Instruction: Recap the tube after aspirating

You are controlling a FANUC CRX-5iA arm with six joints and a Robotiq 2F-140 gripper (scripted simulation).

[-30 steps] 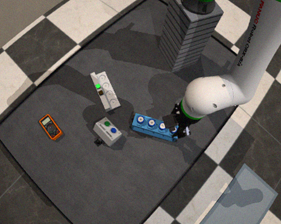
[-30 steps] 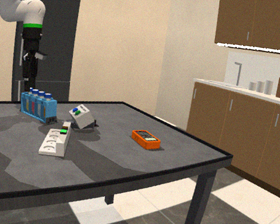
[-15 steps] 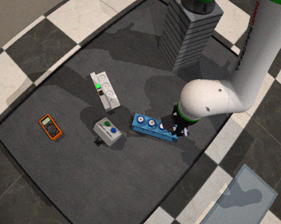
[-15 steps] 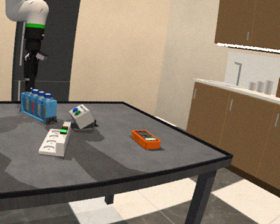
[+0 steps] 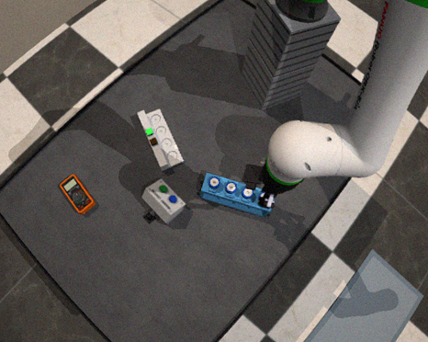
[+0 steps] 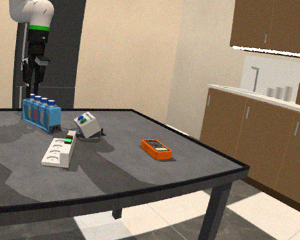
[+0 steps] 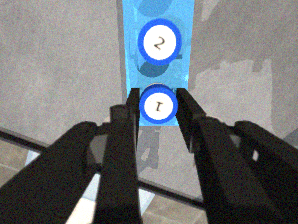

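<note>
The cap 2 lies 2 cm ahead of my hand, 5 cm to the right of it and 3 cm below it. Round my hand: grey key housing: 17 cm ahead, 25 cm to the right, 9 cm below; green key: 15 cm ahead, 27 cm to the right, 7 cm below; blue key: 16 cm ahead, 22 cm to the right, 7 cm below.
</note>
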